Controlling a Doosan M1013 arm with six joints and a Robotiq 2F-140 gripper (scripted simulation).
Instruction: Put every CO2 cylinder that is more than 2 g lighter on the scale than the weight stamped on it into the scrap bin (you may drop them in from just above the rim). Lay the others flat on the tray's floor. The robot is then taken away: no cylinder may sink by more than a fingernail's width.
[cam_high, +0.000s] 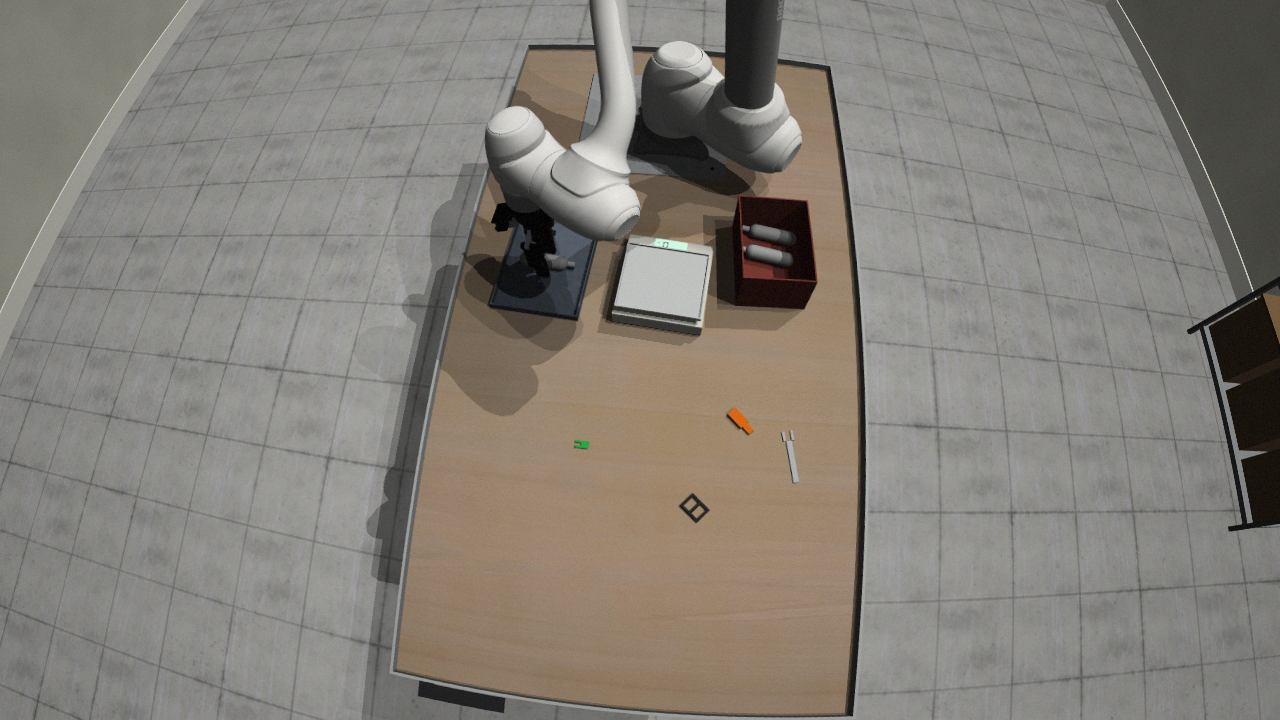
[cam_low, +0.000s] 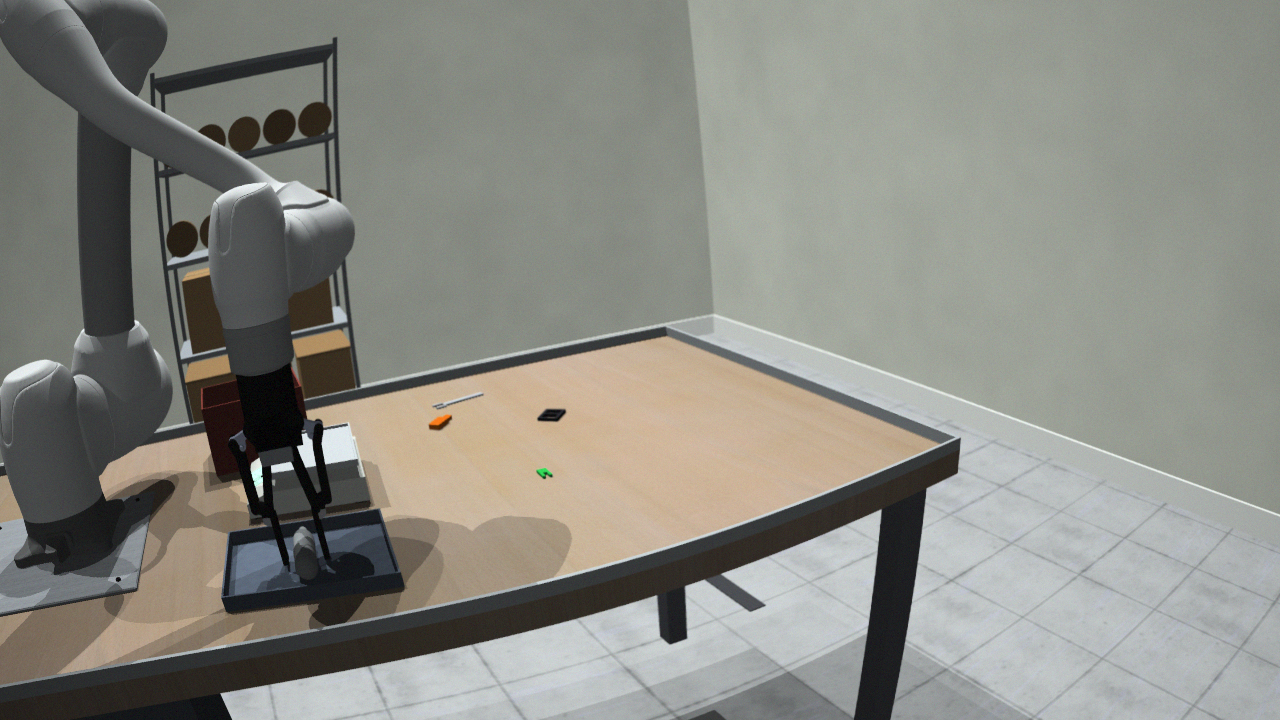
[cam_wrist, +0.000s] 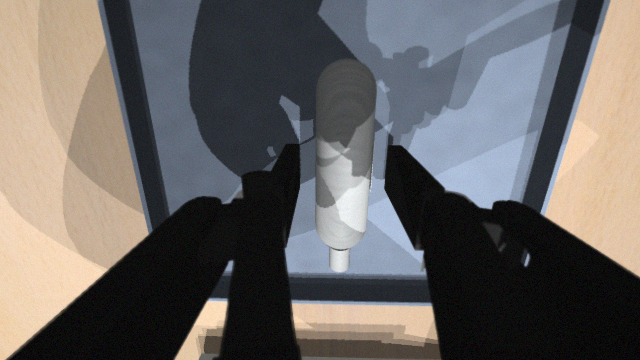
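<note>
Now: hand 3 cm above the dark tray. The rest, counted from my hand: red scrap bin (47 cm to the left, 5 cm behind, 1 cm below); then green piece (38 cm ahead, 13 cm to the left, 4 cm below); then white scale (25 cm to the left, 3 cm ahead).
</note>
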